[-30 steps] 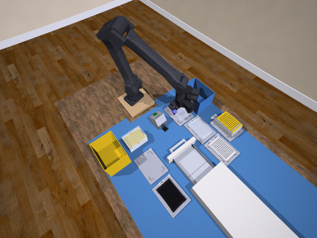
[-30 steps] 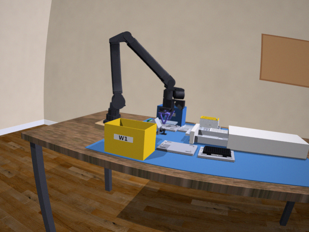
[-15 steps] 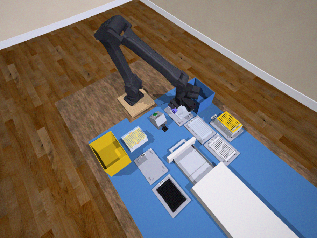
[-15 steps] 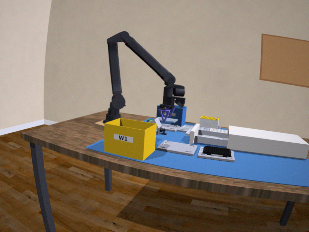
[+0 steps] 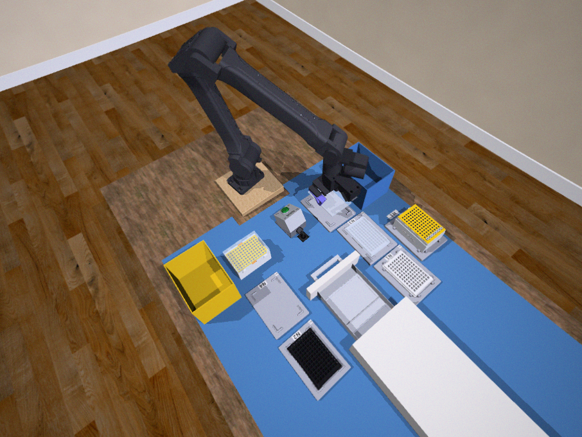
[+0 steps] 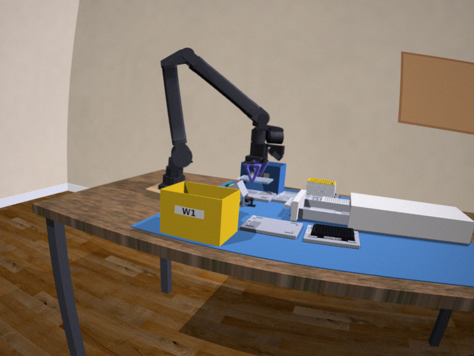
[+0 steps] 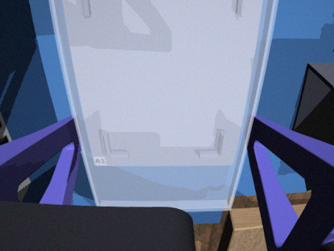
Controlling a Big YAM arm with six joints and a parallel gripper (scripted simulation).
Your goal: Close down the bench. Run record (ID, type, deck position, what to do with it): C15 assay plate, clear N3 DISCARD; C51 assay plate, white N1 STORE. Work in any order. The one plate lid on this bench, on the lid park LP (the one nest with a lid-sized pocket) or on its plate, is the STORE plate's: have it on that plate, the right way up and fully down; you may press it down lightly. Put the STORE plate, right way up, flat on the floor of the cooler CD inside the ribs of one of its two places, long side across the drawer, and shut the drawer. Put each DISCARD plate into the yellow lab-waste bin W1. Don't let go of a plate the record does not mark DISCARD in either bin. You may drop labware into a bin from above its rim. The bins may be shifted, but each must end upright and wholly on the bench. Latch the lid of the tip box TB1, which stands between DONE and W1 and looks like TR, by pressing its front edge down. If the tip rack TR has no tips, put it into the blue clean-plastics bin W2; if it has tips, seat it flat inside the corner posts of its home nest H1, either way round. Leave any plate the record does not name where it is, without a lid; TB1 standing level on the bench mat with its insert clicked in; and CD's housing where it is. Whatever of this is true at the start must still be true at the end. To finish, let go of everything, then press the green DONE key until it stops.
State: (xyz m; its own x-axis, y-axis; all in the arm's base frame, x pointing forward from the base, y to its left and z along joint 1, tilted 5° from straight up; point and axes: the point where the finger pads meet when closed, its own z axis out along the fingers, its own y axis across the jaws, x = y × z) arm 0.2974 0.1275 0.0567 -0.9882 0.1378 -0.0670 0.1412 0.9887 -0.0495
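The white plate lies 340 mm ahead of my hand, 20 mm to the right of it and 60 mm below it. The rest, counted from my hand: N3 label (100 mm ahead, 10 mm to the left, 60 mm below); lid park nest LP (70 mm below); clear plate lid (right at my hand).
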